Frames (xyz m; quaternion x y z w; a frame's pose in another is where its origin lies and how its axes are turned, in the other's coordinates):
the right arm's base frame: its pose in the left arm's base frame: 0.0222 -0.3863 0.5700 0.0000 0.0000 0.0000 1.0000
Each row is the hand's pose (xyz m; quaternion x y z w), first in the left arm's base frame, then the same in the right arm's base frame.
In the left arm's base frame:
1: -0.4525 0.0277 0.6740 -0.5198 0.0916 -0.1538 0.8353
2: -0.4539 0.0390 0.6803 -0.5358 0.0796 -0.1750 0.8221
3: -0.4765 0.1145 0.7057 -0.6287 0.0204 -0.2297 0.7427
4: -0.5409 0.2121 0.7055 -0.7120 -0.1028 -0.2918 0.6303
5: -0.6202 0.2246 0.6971 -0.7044 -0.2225 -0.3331 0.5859
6: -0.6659 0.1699 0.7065 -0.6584 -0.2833 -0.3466 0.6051
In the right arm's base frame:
1: -0.4747 0.4140 0.1040 -0.5198 0.0916 -0.1538 0.8353
2: -0.4761 0.4253 0.1103 -0.5358 0.0796 -0.1750 0.8221
3: -0.4987 0.5008 0.1357 -0.6287 0.0204 -0.2297 0.7427
4: -0.5631 0.5984 0.1355 -0.7120 -0.1028 -0.2918 0.6303
5: -0.6424 0.6109 0.1271 -0.7044 -0.2225 -0.3331 0.5859
6: -0.6881 0.5562 0.1365 -0.6584 -0.2833 -0.3466 0.6051

